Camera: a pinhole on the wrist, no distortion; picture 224 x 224 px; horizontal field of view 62.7 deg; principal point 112.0 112.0 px. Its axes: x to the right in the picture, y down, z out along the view. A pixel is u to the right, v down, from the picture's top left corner.
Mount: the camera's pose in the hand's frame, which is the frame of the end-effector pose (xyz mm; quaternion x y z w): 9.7 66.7 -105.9 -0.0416 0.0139 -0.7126 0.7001
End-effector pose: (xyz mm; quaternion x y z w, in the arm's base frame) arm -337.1 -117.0 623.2 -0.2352 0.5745 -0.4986 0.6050
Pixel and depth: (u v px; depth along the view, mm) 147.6 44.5 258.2
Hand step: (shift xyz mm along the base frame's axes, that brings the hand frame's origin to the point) 169.2 21.9 42.5
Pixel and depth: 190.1 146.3 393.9
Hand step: 220.8 -214.1 89.0
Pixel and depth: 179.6 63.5 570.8
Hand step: 425.1 -99.2 257.5
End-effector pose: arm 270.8 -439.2 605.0 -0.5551 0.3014 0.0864 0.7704
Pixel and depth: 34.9 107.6 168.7
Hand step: -29.2 103.2 -114.8
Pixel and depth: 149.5 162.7 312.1
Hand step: 163.3 163.2 -36.9
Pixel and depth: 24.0 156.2 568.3
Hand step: 151.0 490.7 -308.0
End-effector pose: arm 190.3 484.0 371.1 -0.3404 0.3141 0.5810 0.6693
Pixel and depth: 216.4 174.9 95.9
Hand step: -9.2 20.3 -47.6
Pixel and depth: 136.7 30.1 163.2
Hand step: -56.9 28.4 72.4
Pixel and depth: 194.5 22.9 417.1
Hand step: 87.2 172.4 331.3
